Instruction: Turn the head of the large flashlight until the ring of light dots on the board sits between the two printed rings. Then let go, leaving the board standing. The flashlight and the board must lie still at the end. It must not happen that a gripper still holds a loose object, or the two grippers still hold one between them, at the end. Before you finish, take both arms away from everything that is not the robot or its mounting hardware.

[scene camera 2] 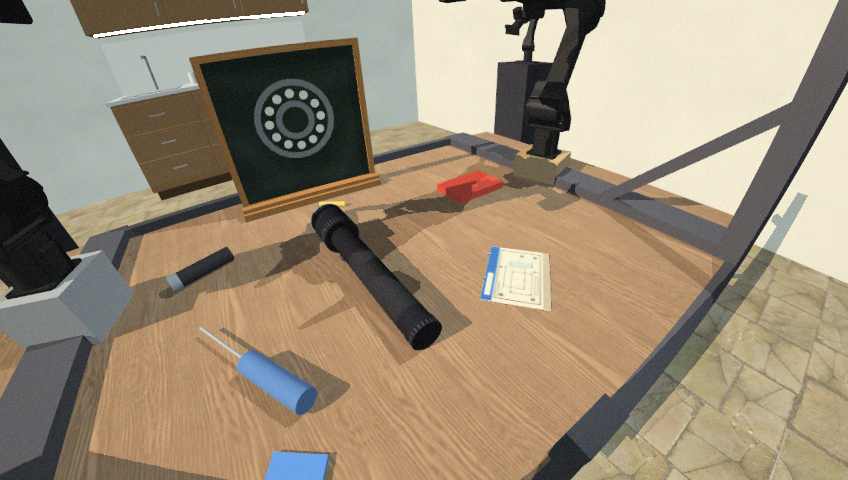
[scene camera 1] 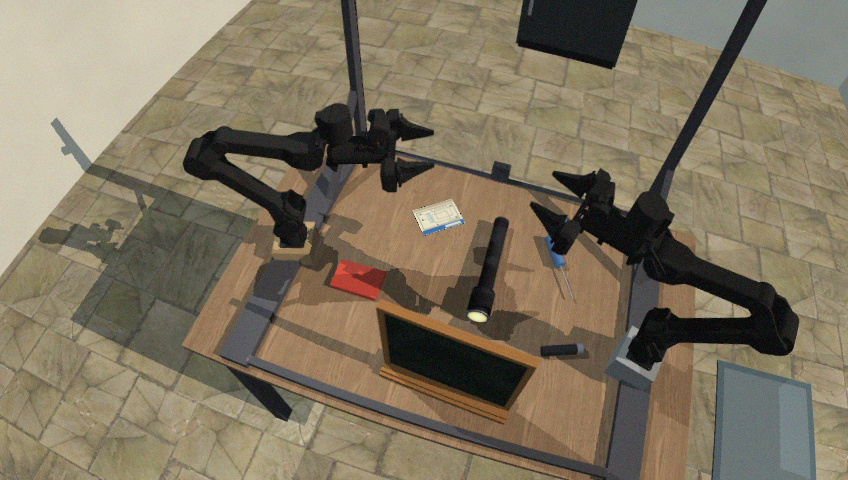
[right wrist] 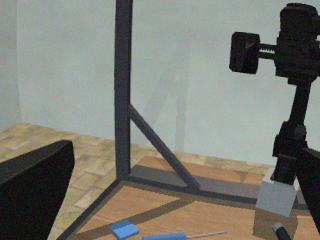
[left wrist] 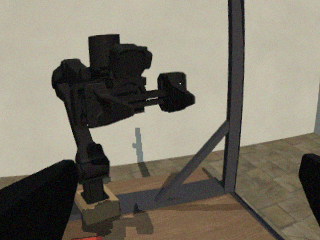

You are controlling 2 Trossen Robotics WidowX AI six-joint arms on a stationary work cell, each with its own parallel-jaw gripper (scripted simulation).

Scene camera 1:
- my left gripper: 541,187
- my right gripper: 434,148
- red pad: 353,278
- printed booklet: 436,217
